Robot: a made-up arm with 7 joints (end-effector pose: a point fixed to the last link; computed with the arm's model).
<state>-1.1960 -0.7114 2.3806 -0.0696 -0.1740 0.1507 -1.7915</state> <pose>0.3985 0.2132 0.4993 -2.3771 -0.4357 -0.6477</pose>
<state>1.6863 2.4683 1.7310 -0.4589 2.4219 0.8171 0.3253</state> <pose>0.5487 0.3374 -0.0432 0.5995 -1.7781 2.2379</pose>
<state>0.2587 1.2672 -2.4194 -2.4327 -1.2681 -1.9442 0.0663</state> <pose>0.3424 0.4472 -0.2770 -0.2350 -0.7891 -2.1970</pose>
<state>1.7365 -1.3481 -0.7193 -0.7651 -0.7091 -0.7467 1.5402</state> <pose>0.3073 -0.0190 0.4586 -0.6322 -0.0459 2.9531</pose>
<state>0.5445 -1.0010 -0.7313 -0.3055 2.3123 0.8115 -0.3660</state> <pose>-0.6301 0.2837 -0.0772 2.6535 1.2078 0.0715</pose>
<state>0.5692 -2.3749 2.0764 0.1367 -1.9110 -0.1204 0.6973</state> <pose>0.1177 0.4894 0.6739 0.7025 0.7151 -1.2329</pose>
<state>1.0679 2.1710 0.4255 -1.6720 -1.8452 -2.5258 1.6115</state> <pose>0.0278 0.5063 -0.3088 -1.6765 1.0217 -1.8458</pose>
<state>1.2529 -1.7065 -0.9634 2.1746 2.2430 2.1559 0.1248</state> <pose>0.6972 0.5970 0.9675 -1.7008 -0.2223 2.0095</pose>
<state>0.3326 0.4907 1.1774 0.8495 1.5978 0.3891 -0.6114</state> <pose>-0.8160 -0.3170 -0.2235 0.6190 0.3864 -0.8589</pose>
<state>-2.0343 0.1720 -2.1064 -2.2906 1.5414 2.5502 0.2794</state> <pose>-0.7075 -0.4351 -0.5910 -0.5516 -1.0324 -0.8263</pose>
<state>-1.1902 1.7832 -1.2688 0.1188 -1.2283 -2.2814 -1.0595</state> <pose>0.0829 -0.5443 -0.2838 0.0737 2.6072 -1.1765</pose>
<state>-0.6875 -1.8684 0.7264 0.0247 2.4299 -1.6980 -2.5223</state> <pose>-0.0234 -0.0951 0.5984 0.3232 0.2214 1.3762</pose>
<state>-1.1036 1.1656 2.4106 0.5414 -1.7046 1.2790 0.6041</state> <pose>0.4528 -0.3659 -0.4694 -0.0807 -0.6836 1.5674</pose>
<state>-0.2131 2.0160 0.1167 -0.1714 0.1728 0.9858 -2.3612</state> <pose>0.2939 -0.3751 -0.3108 1.3315 -0.7538 -2.1252</pose>
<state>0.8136 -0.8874 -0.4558 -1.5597 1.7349 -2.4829 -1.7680</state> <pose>0.3361 0.3985 -0.2337 -1.7121 -0.3879 1.2741</pose>
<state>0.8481 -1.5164 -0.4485 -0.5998 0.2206 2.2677 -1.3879</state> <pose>0.2428 -0.1741 0.1426 -2.2397 2.1414 0.2566</pose>
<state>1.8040 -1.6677 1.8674 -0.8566 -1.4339 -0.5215 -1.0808</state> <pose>-0.1869 0.3336 0.4961 -0.9590 1.0975 -2.4359</pose>
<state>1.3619 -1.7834 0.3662 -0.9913 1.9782 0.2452 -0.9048</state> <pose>0.1565 -0.2547 -0.0964 -0.1401 2.1017 -0.0358</pose>
